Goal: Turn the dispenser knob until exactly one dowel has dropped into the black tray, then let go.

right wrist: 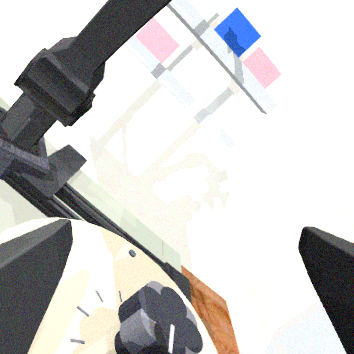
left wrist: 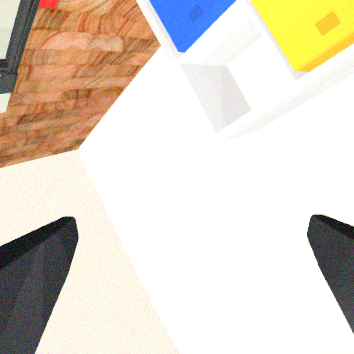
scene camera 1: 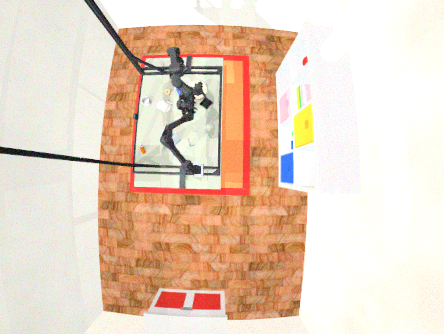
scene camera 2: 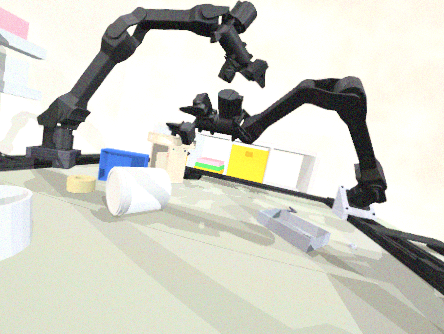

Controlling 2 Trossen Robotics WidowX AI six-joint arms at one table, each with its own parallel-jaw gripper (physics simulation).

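Frame: origin at the left arm's base, x ahead, y left, z up, level; centimetres.
Where they show: left gripper, between the fingertips: [left wrist: 193, 226] [scene camera 1: 202, 104] [scene camera 2: 256, 84]; right gripper, between the fingertips: [right wrist: 188, 234] [scene camera 1: 191, 85] [scene camera 2: 172, 116]; left arm's base, origin of its link: [right wrist: 16, 133] [scene camera 2: 56, 148]; right arm's base, origin of its link: [scene camera 1: 198, 170] [scene camera 2: 357, 200].
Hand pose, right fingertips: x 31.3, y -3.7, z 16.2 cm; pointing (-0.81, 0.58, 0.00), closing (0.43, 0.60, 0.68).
Note:
Things, the pixels of their top centre, and the offset from my right fingertips. "spot": a spot on its surface instead.
- beige dispenser, centre of its top: [right wrist: 131, 347] [scene camera 2: 173, 135] [scene camera 1: 196, 89] dx +1.6, dy +2.2, dz -6.2 cm
- black tray, centre of its top: [scene camera 2: 189, 171] [scene camera 1: 206, 102] dx +10.1, dy +4.9, dz -18.5 cm
- blue bin, centre of its top: [scene camera 2: 126, 152] dx -11.4, dy -8.1, dz -12.9 cm
- white cylinder, a spot on its surface: [scene camera 2: 140, 191] spot: dx -6.9, dy -31.3, dz -15.9 cm
- yellow ring, centre of its top: [scene camera 2: 82, 177] dx -18.6, dy -17.5, dz -18.4 cm
- grey open box, centre of its top: [scene camera 2: 293, 221] dx +21.9, dy -36.6, dz -18.4 cm
The beige dispenser [scene camera 2: 175, 162] [right wrist: 65, 280] stands at the back of the table, left of centre in scene camera 2. Its black lobed knob [right wrist: 157, 320], with a white pointer line, is on the pale round face low in the right wrist view. My right gripper [scene camera 2: 176, 118] [right wrist: 188, 234] is open and empty; its fingers stand wide apart, with the knob low between them in its wrist view. The black tray [scene camera 1: 206, 103] [scene camera 2: 192, 173] is beside the dispenser; its inside and any dowel cannot be made out. My left gripper [scene camera 2: 245, 82] [left wrist: 193, 226] is open and empty, high above the table.
A blue bin [scene camera 2: 122, 166], a white cylinder [scene camera 2: 140, 191] on its side and a yellow ring [scene camera 2: 81, 183] lie left of centre. A grey open box [scene camera 2: 295, 229] is at the right. The left arm's forearm reaches above the right gripper.

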